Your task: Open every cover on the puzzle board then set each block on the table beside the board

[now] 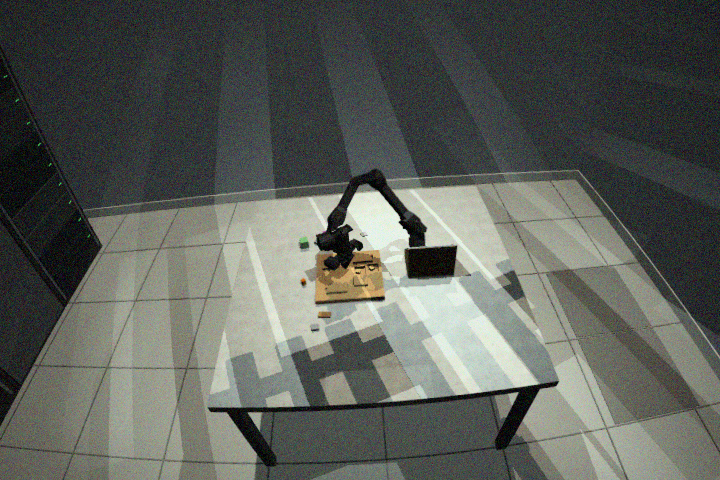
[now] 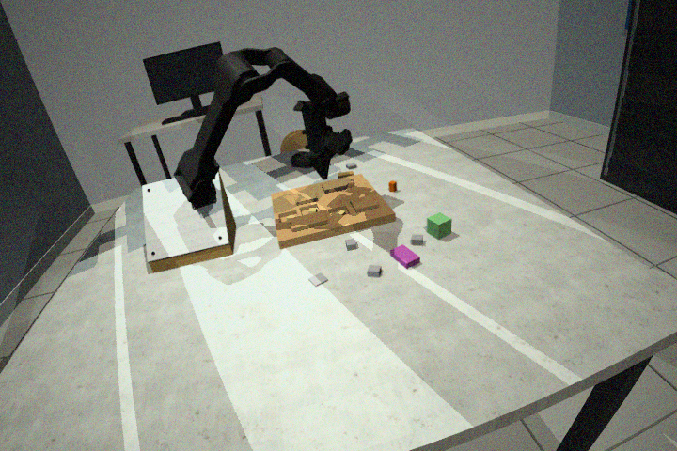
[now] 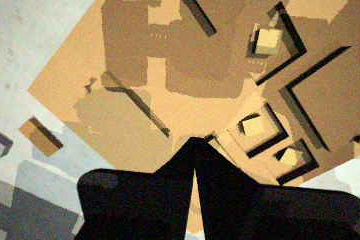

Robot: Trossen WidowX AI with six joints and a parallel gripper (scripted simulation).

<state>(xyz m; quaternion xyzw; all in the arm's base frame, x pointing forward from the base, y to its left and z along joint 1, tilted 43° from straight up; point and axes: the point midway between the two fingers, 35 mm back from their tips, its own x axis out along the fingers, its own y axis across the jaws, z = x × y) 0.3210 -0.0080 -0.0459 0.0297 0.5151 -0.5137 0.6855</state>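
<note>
Right now the tan puzzle board is 6 cm below my gripper tip, 3 cm to the right of it and 1 cm behind it. The rest, counted from my gripper tip: brown block 18 cm to the left, 11 cm ahead, 8 cm below; then orange cylinder 19 cm ahead, 7 cm below, 1 cm to the right; then grey block 25 cm to the left, 15 cm ahead, 8 cm below.
</note>
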